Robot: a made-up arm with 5 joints.
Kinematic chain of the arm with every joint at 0, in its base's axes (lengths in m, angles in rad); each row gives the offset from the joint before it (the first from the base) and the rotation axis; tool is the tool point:
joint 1: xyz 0 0 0.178 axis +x
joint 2: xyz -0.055 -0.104 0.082 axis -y
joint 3: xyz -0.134 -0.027 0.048 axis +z
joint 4: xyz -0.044 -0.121 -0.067 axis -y
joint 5: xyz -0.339 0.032 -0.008 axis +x
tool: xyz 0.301 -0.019 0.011
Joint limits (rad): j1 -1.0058..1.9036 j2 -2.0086..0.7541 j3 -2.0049..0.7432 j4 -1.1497..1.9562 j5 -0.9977..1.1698
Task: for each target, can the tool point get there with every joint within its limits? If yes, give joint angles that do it. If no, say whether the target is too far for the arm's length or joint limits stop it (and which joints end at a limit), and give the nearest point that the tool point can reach.
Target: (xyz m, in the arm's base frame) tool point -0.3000 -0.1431 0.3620
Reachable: yes | joints -0.4487 -0.1515 -0.3151 -0.0359 0.0443
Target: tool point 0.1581 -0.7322 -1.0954
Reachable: no: too far | nearest point -0.0067 -0.2238 -0.1371 | short by 1.097 m
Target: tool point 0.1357 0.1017 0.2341
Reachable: no: joint limits stop it (at a limit: joint 1, joint 2, joint 3, joint 5) | nearest point 0.0407 0.1885 0.3407 | short by 0.167 m
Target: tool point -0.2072 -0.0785 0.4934
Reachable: yes | joints -0.1462 -1.0279 -0.9459 0.1995 -0.3805
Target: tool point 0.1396 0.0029 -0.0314
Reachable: no: joint limits stop it (at a limit: joint 1, joint 2, joint 3, joint 4, joint 5) | nearest point 0.0099 -0.0862 -0.0941 | short by 0.169 m
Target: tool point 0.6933 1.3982 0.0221
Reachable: no: too far | nearest point 0.0385 0.2316 0.3697 | short by 1.382 m
